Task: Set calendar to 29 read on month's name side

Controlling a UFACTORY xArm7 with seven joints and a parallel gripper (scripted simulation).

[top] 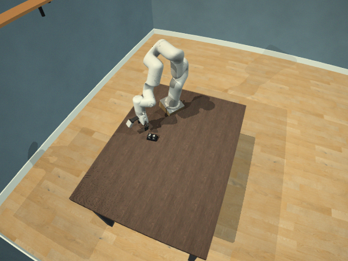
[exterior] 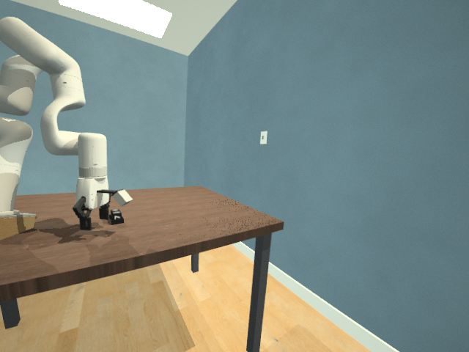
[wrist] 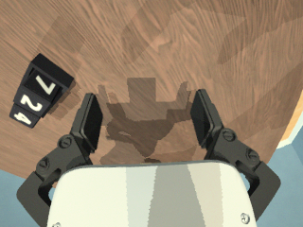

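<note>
The black tray is 50 mm ahead of my hand, 110 mm to the left of it and 30 mm below it.
</note>
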